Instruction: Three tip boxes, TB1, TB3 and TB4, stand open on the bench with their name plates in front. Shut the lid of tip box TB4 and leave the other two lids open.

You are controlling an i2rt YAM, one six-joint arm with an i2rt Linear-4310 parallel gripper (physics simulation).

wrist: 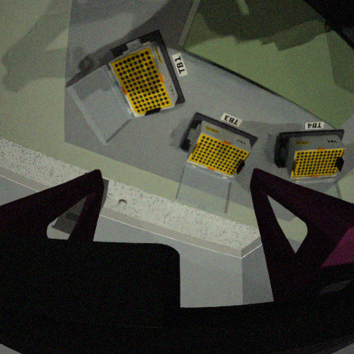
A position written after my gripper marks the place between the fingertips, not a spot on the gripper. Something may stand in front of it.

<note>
In view: my gripper [176,177], a clear lid [208,191], a clear lid [96,94], a grey mat [152,142] and a tip box [290,142].
</note>
